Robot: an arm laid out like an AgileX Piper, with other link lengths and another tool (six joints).
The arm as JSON. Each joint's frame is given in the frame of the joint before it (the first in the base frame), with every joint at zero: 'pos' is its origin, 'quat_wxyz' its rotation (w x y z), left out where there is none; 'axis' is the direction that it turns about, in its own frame. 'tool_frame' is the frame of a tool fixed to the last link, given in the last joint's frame.
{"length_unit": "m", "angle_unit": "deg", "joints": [
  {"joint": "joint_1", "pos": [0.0, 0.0, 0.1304], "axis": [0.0, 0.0, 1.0]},
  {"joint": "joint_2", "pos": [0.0, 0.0, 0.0], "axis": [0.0, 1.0, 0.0]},
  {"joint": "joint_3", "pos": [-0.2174, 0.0, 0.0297], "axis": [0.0, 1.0, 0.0]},
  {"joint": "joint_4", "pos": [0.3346, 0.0, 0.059], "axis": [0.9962, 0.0, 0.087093]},
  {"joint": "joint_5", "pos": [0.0, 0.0, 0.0], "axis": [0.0, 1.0, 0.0]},
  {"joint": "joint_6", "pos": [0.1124, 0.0, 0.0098], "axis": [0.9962, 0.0, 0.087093]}
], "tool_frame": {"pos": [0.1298, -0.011, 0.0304], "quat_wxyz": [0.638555, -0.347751, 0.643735, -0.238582]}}
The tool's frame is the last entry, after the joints.
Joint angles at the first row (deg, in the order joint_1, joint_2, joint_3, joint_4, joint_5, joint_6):
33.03 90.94 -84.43 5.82 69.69 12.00
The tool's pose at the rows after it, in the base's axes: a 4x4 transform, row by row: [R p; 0 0 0 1], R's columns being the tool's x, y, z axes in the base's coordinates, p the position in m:
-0.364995 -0.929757 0.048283 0.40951; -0.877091 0.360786 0.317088 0.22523; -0.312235 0.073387 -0.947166 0.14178; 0 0 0 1
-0.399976 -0.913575 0.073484 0.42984; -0.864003 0.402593 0.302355 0.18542; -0.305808 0.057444 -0.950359 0.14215; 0 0 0 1
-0.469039 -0.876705 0.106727 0.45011; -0.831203 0.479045 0.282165 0.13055; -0.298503 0.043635 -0.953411 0.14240; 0 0 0 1
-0.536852 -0.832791 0.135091 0.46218; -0.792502 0.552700 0.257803 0.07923; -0.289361 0.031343 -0.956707 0.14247; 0 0 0 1
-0.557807 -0.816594 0.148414 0.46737; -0.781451 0.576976 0.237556 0.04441; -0.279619 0.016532 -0.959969 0.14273; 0 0 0 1
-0.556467 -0.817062 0.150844 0.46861; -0.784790 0.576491 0.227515 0.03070; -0.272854 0.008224 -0.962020 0.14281; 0 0 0 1
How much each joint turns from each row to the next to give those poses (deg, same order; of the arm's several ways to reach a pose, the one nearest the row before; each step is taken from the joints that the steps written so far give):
-5.35 0.00 -0.05 0.08 0.06 -2.84
-5.65 0.00 -0.01 0.12 0.00 -3.29
-7.22 0.00 0.00 -0.07 0.00 -2.52
-6.30 0.00 0.00 -0.41 0.00 -1.49
-4.38 0.00 0.00 -0.07 0.00 -2.88
-1.76 0.00 0.01 0.00 0.05 -1.91

